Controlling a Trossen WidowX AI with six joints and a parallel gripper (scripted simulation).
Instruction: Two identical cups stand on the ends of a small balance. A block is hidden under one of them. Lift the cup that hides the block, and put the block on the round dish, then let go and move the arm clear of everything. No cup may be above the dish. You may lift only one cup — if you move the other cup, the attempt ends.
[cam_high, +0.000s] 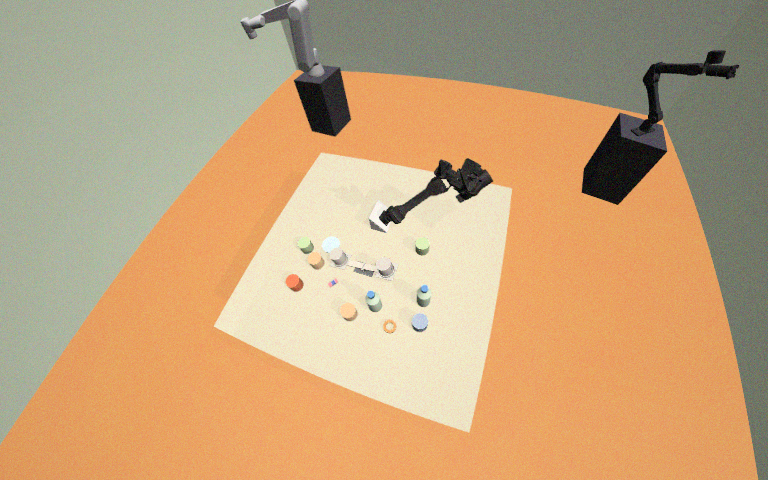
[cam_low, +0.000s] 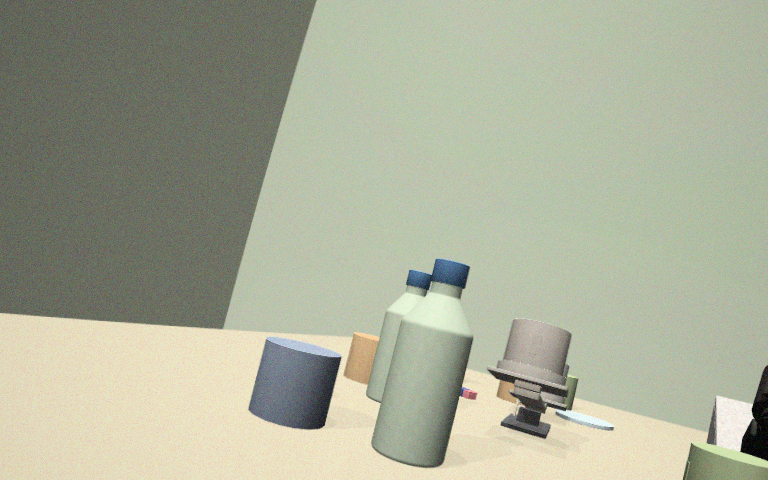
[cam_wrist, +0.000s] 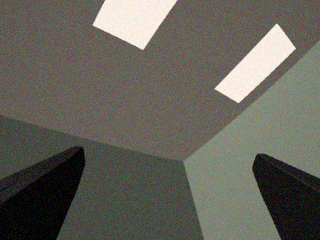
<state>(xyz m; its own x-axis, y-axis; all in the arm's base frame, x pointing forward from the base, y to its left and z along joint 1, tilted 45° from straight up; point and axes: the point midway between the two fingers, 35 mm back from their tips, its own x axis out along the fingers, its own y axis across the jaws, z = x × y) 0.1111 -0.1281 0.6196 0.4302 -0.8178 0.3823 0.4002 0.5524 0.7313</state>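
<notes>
Now: gripper tip 550 mm above the grey cup, 450 mm to the left of it and 250 mm short of it. The rest, counted from my gripper tip: blue cylinder 580 mm below, 380 mm ahead, 70 mm to the left; then balance 590 mm below, 300 mm to the right, 230 mm ahead; then balance beam 580 mm below, 300 mm to the right, 230 mm ahead.
</notes>
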